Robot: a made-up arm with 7 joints. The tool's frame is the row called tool.
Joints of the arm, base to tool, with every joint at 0 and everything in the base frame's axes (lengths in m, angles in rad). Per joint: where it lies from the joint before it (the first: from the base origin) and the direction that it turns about. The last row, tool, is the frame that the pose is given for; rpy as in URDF.
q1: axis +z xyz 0 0 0.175
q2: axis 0 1 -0.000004 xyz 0 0 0
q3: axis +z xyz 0 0 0.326
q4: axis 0 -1 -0.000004 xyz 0.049 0 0
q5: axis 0 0.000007 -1 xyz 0.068 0 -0.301
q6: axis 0 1 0.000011 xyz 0 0 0
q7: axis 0 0.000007 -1 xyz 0.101 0 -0.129
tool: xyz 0 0 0 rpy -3.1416 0 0
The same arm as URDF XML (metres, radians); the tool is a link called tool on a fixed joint. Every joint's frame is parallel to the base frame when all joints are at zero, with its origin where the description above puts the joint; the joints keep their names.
<robot name="arm">
  <joint name="tool_joint" type="fixed">
    <parent link="link7"/>
    <child link="tool"/>
    <origin xyz="0 0 0" rpy="3.1416 0 0"/>
  </joint>
  <joint name="q7" type="continuous">
    <parent link="link6"/>
    <child link="link7"/>
    <origin xyz="0.101 0 -0.129"/>
    <axis xyz="0 0 -1"/>
  </joint>
  <joint name="q6" type="continuous">
    <parent link="link5"/>
    <child link="link6"/>
    <origin xyz="0 0 0"/>
    <axis xyz="0 1 0"/>
  </joint>
  <joint name="q5" type="continuous">
    <parent link="link4"/>
    <child link="link5"/>
    <origin xyz="0.068 0 -0.301"/>
    <axis xyz="0 0 -1"/>
  </joint>
  <joint name="q4" type="continuous">
    <parent link="link3"/>
    <child link="link4"/>
    <origin xyz="0.049 0 0"/>
    <axis xyz="0 -1 0"/>
  </joint>
  <joint name="q3" type="continuous">
    <parent link="link2"/>
    <child link="link3"/>
    <origin xyz="0 0 0.326"/>
    <axis xyz="0 0 1"/>
  </joint>
  <joint name="q2" type="continuous">
    <parent link="link1"/>
    <child link="link2"/>
    <origin xyz="0 0 0"/>
    <axis xyz="0 1 0"/>
  </joint>
  <joint name="q1" type="continuous">
    <parent link="base_link"/>
    <child link="link1"/>
    <origin xyz="0 0 0.175"/>
    <axis xyz="0 0 1"/>
  </joint>
  <link name="base_link"/>
  <link name="link1"/>
  <link name="link2"/>
  <link name="link3"/>
  <link name="link4"/>
  <link name="link5"/>
  <link name="link6"/>
  <link name="link7"/>
  <link name="tool"/>
</robot>

